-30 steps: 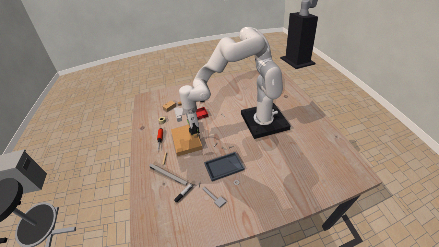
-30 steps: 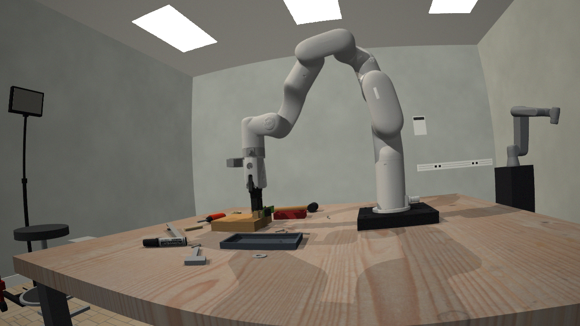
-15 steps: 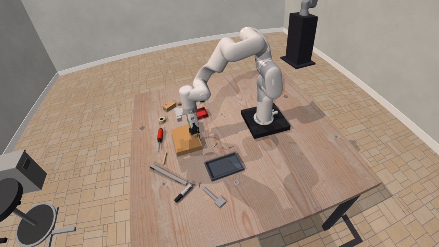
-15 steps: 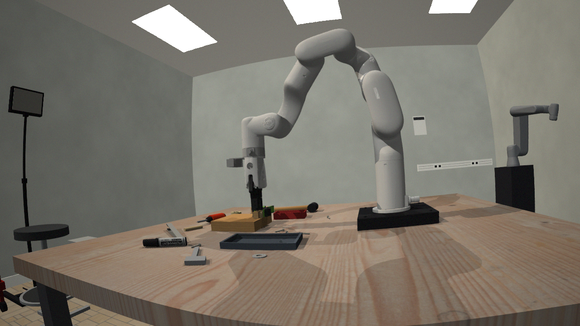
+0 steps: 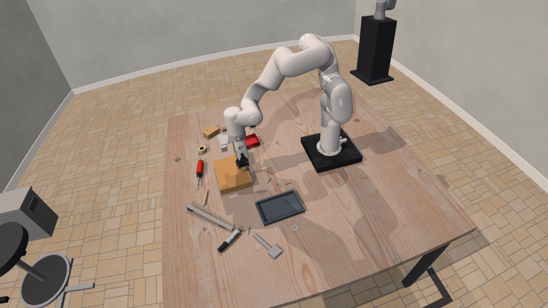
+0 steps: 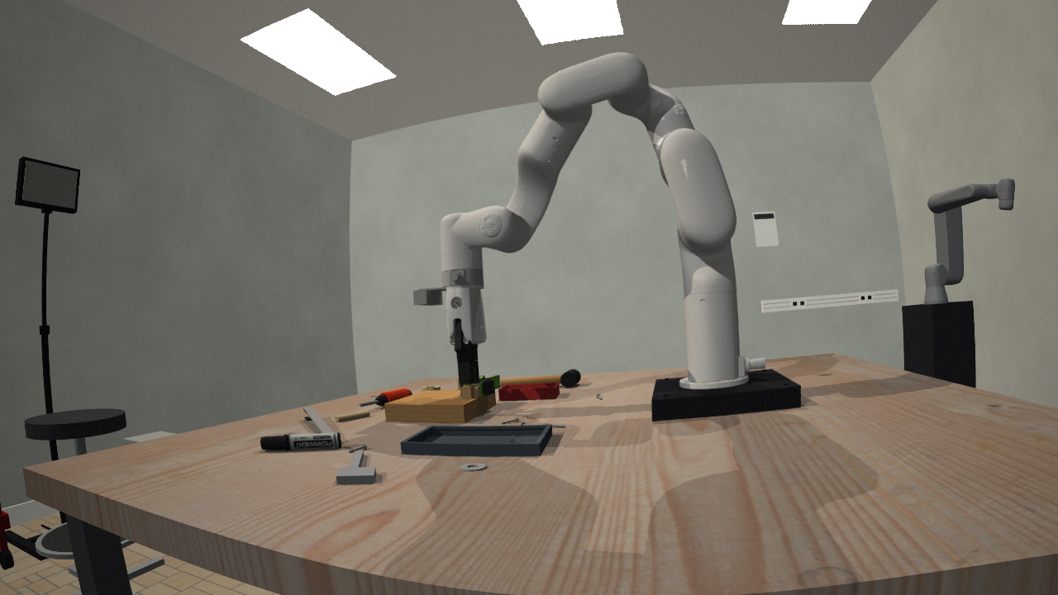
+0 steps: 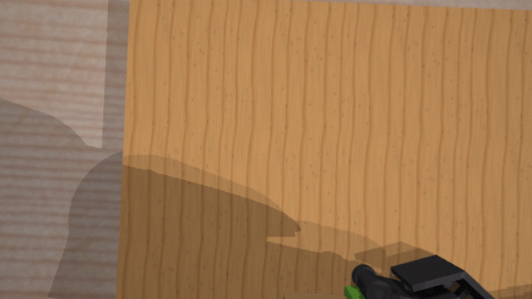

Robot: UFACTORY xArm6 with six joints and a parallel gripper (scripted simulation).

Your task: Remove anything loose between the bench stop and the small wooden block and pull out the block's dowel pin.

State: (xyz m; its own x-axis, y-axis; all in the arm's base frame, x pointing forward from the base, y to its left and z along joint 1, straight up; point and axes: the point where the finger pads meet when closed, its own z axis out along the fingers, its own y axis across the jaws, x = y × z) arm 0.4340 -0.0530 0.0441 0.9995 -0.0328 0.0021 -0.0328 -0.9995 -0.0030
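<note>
Now: hand 2 cm above the dowel pin. From my hand the other things lie so: small wooden block (4 cm below); red tray (20 cm to the right, 8 cm behind, 7 cm below); orange bench board (5 cm below, 5 cm ahead, 1 cm to the right).
</note>
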